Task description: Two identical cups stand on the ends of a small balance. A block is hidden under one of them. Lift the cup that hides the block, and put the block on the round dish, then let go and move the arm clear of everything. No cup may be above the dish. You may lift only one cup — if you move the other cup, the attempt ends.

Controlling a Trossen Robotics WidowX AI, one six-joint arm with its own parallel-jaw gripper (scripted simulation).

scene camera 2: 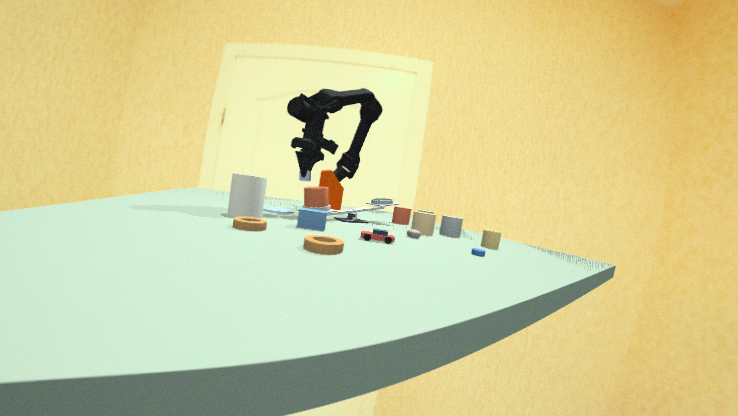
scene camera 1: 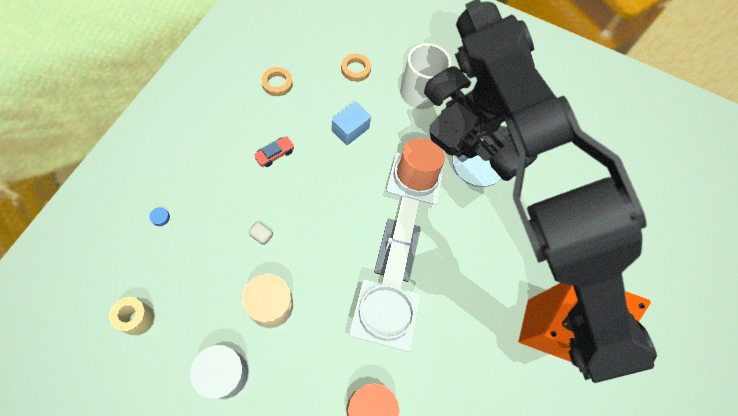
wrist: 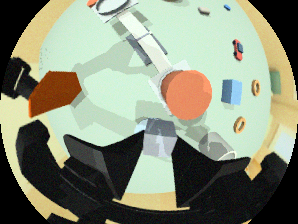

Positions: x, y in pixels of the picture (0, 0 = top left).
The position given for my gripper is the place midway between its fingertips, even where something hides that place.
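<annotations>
Gripper [scene camera 1: 464, 148] of mine: holding a grey block [wrist: 160, 137].
</annotations>
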